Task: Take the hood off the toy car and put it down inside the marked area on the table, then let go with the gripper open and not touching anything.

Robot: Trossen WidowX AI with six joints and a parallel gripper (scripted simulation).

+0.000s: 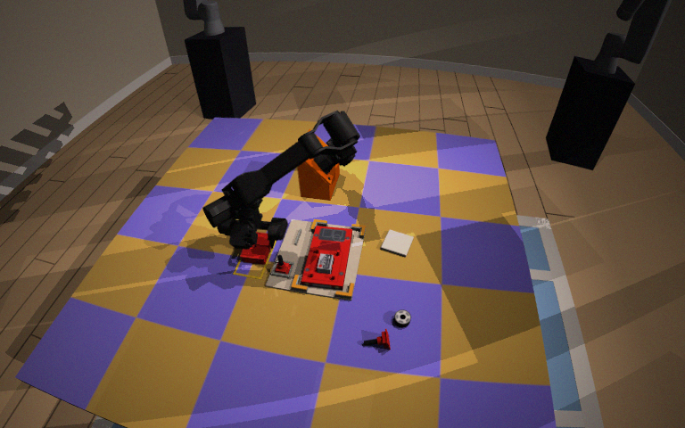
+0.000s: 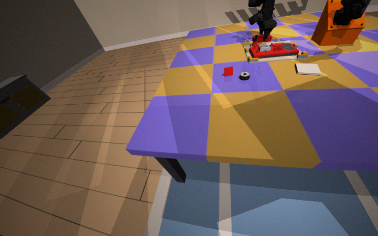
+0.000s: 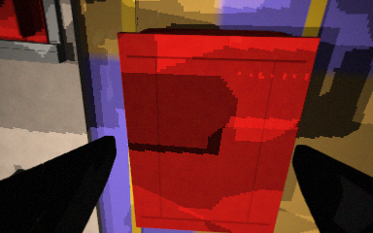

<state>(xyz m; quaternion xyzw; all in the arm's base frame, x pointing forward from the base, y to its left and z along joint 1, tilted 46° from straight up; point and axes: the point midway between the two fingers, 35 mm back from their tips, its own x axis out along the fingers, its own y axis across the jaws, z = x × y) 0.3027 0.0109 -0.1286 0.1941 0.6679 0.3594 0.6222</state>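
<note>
My gripper tip is now right at the hood. Round my gripper tip: wheel (44 cm to the left, 9 cm ahead, 1 cm below); white tile (37 cm to the left, 15 cm behind, 1 cm below).
</note>
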